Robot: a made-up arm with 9 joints. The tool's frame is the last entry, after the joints.
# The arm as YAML. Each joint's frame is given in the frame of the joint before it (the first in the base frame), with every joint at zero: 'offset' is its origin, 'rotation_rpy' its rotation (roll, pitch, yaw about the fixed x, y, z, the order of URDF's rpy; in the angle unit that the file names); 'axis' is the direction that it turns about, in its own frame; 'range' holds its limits. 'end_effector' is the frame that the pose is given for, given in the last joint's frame.
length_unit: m
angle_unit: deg
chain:
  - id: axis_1
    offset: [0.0, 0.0, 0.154]
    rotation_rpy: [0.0, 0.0, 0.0]
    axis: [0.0, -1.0, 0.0]
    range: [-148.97, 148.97]
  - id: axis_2
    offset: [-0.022, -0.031, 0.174]
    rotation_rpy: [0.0, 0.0, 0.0]
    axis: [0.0, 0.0, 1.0]
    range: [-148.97, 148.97]
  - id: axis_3
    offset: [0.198, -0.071, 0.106]
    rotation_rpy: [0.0, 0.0, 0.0]
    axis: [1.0, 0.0, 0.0]
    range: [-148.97, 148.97]
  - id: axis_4
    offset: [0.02, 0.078, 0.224]
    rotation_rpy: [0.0, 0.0, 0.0]
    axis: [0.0, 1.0, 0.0]
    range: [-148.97, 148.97]
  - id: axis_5
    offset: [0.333, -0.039, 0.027]
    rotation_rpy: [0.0, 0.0, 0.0]
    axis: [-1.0, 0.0, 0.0]
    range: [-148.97, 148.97]
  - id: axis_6
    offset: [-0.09, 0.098, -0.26]
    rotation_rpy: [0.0, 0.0, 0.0]
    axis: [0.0, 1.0, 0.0]
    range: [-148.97, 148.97]
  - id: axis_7
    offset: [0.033, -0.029, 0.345]
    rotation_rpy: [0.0, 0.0, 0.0]
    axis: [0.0, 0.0, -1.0]
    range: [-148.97, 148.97]
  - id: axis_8
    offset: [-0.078, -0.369, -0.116]
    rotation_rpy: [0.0, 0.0, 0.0]
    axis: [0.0, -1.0, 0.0]
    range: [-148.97, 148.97]
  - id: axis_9
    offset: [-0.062, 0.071, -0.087]
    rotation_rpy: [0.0, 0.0, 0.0]
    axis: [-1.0, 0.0, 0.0]
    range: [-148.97, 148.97]
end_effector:
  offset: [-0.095, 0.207, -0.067]
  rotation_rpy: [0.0, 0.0, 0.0]
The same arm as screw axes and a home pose.
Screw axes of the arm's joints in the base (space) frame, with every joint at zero. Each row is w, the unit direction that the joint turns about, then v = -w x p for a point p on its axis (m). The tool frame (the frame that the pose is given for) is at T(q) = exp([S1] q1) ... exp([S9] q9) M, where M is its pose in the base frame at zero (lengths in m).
S1: w 0 -1 0 v 0.154 0 0
S2: w 0 0 1 v -0.031 0.022 0
S3: w 1 0 0 v 0 0.434 0.102
S4: w 0 1 0 v -0.658 0 0.196
S5: w -1 0 0 v 0 -0.685 -0.063
S6: w 0 1 0 v -0.425 0 0.439
S7: w 0 0 -1 v -0.006 0.472 0
S8: w 0 -1 0 v 0.654 0 -0.394
S9: w -1 0 0 v 0 -0.567 -0.292
M =
1 0 0 0.237
0 1 0 -0.085
0 0 1 0.5
0 0 0 1
Joint limits (rad, base to tool): -2.6..2.6 -2.6..2.6 -2.6..2.6 -2.6..2.6 -2.6..2.6 -2.6..2.6 -2.6..2.6 -2.6..2.6 -2.6..2.6

